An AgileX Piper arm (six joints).
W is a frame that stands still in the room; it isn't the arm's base.
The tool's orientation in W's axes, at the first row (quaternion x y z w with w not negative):
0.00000, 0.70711, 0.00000, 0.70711
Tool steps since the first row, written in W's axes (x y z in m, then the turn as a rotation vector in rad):
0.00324, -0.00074, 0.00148, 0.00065, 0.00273, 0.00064
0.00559, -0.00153, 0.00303, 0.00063, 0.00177, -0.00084
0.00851, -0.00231, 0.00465, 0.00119, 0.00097, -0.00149
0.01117, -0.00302, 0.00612, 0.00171, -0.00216, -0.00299
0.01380, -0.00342, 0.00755, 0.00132, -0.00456, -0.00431
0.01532, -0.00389, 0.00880, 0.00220, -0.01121, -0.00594
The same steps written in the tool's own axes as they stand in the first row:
-0.00148, -0.00074, 0.00324, -0.00064, 0.00273, 0.00065
-0.00303, -0.00153, 0.00559, 0.00084, 0.00177, 0.00063
-0.00465, -0.00231, 0.00851, 0.00149, 0.00097, 0.00119
-0.00612, -0.00302, 0.01117, 0.00299, -0.00216, 0.00171
-0.00755, -0.00342, 0.01380, 0.00431, -0.00456, 0.00132
-0.00880, -0.00389, 0.01532, 0.00594, -0.01121, 0.00220

